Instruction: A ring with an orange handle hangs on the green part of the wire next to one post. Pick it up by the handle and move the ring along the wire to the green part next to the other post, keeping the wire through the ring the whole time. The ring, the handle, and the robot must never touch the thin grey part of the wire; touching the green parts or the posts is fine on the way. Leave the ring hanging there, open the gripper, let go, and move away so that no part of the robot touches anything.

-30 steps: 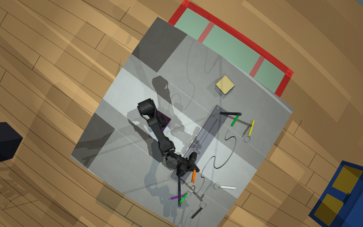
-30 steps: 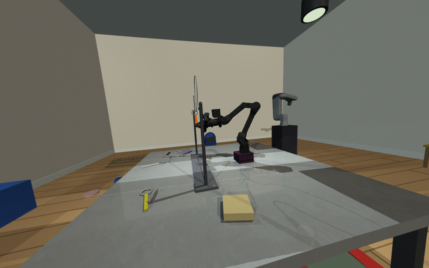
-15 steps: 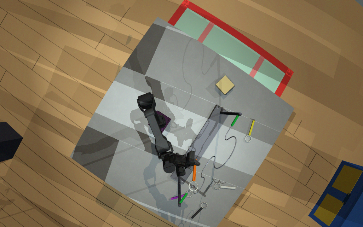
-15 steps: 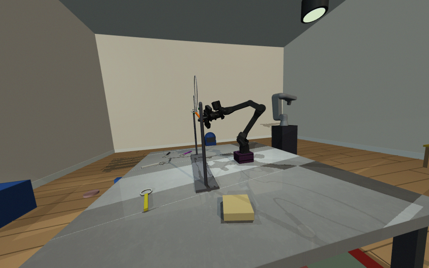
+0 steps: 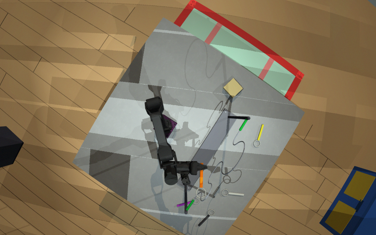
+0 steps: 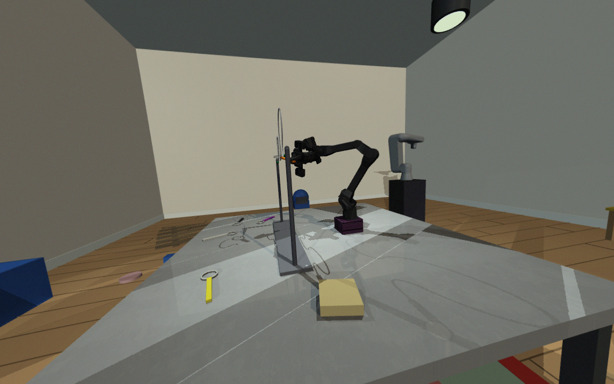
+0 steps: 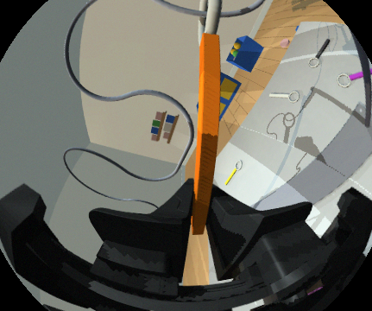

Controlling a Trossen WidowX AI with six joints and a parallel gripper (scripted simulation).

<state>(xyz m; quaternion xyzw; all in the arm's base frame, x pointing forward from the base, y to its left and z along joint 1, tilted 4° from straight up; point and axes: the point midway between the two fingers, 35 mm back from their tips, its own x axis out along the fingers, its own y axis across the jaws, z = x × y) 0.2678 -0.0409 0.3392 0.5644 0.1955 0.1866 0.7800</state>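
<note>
Right now my gripper tip is 8 cm to the left of the ring with orange handle, 3 cm below it and 2 cm short of it. Round my gripper tip: yellow-handled ring: 38 cm below, 33 cm to the left, 29 cm ahead; purple-handled ring: 38 cm below, 35 cm to the right, 17 cm ahead; tan block: 50 cm to the left, 37 cm below, 8 cm behind.
</note>
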